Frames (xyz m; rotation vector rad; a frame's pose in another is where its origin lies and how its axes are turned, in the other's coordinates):
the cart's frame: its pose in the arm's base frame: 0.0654 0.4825 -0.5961 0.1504 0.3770 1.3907
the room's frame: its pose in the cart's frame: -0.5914 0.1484 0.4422 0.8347 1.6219 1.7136
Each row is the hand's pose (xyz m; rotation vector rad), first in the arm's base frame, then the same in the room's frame.
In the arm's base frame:
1: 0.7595 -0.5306 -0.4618 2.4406 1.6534 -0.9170
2: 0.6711 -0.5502 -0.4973 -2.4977 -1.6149 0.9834
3: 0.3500 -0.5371 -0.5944 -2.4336 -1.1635 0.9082
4: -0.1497 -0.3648 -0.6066 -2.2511 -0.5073 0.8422
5: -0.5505 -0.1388 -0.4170 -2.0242 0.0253 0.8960
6: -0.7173 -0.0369 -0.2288 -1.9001 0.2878 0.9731
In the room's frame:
1: -0.5512 -0.1460 -0.8326 0.9243 -2.0543 1.7802
2: -0.4845 -0.2144 -0.8147 0.9184 -2.0052 1.8859
3: -0.2669 -0.4262 -0.6715 0.6634 -1.7544 2.3009
4: 0.0581 -0.6145 -0.2993 -0.2411 1.2844 -2.8525
5: 0.3566 -0.5745 0.0969 0.0679 0.6980 -2.7927
6: 0.5192 -0.4568 0.2794 0.1654 0.4464 -2.6596

